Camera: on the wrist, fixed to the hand. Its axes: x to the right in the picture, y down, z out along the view.
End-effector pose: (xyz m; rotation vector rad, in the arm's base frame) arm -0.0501 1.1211 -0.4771 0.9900 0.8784 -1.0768
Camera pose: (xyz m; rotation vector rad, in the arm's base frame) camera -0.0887 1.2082 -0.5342 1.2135 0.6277 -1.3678
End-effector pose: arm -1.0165 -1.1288 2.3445 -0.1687 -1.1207 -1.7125
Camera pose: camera -1.0128 -1.2171 2.2771 0.0125 -1.5236 -1.5205
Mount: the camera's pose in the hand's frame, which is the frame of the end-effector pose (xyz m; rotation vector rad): 0.0184 -0.0346 -0.1040 0.3830 -0.1077 -0.0590
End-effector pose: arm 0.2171 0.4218 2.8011 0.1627 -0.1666 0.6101
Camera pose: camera 0.2632 0.4249 2.7000 0.5696 -0.1471 0.5701
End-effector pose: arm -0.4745 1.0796 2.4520 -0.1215 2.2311 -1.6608
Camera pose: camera -0.5310 1.1586 2.5061 -0.1747 1.8106 -2.0273
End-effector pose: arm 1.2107 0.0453 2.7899 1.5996 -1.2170 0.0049
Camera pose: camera 1.3000 0.1045 2.8194 1.9890 -1.3068 0.1221
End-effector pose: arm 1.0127 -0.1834 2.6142 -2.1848 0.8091 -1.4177
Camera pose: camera 0.9316 -0.1726 2.6894 -1.9797 0.3980 -1.3404
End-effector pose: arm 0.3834 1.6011 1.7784 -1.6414 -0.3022 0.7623
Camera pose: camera 0.4699 1.5389 1.8101 -1.2291 -0.2611 0.8099
